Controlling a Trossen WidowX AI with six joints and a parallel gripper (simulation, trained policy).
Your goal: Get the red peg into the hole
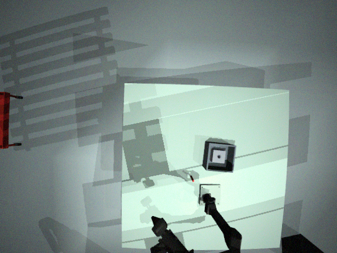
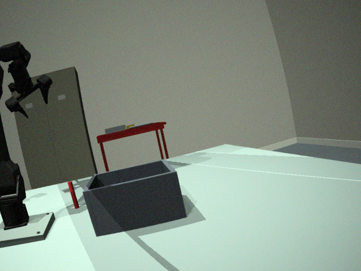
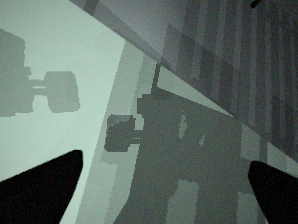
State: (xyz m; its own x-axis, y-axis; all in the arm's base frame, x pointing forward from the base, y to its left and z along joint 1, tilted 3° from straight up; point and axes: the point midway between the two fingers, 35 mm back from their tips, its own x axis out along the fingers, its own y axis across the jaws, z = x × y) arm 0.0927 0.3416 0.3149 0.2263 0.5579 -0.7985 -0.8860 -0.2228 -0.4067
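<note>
Right now the red peg is 29 cm below my gripper tip, 25 cm to the right of it and 7 cm ahead of it. The rest, counted from my gripper tip: grey box: 46 cm to the right, 30 cm below, 21 cm ahead.
</note>
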